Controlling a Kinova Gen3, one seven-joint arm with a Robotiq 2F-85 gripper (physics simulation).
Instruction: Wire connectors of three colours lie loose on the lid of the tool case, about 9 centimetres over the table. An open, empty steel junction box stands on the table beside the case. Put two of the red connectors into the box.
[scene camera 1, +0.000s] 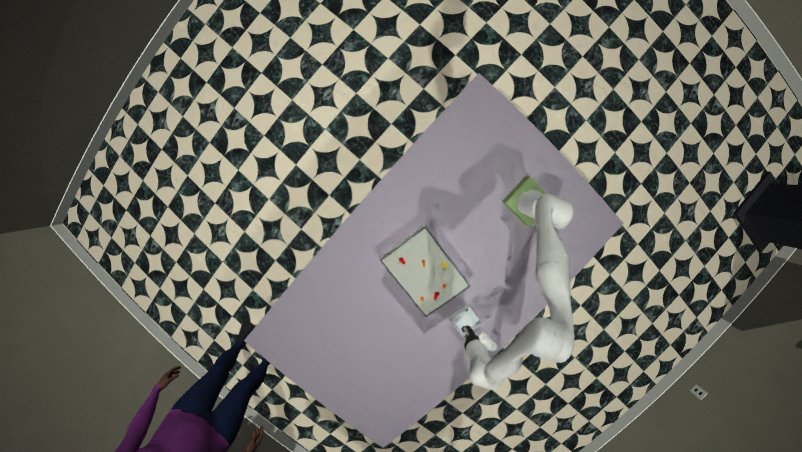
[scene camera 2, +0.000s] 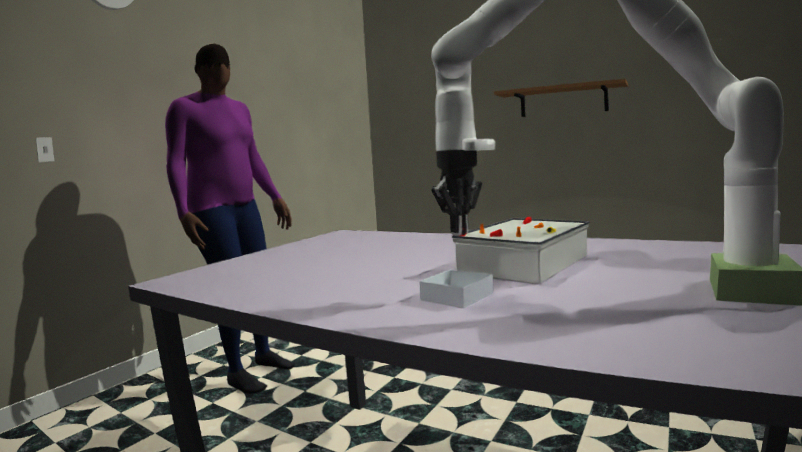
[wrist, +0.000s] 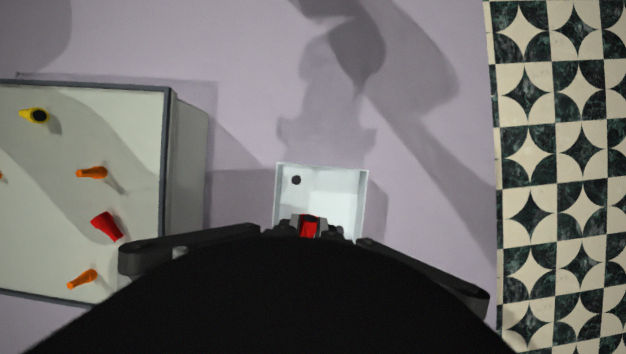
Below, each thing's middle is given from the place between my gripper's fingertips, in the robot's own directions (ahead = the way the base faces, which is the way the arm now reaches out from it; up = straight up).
Scene:
Now: the steel junction box (scene camera 2: 456, 288) 100 mm below my hand, 10 mm to the left of it and 10 mm ahead of it. From my hand the other things lie so: tool case (scene camera 2: 537, 255) (280 mm to the right, 80 mm below, 40 mm behind).

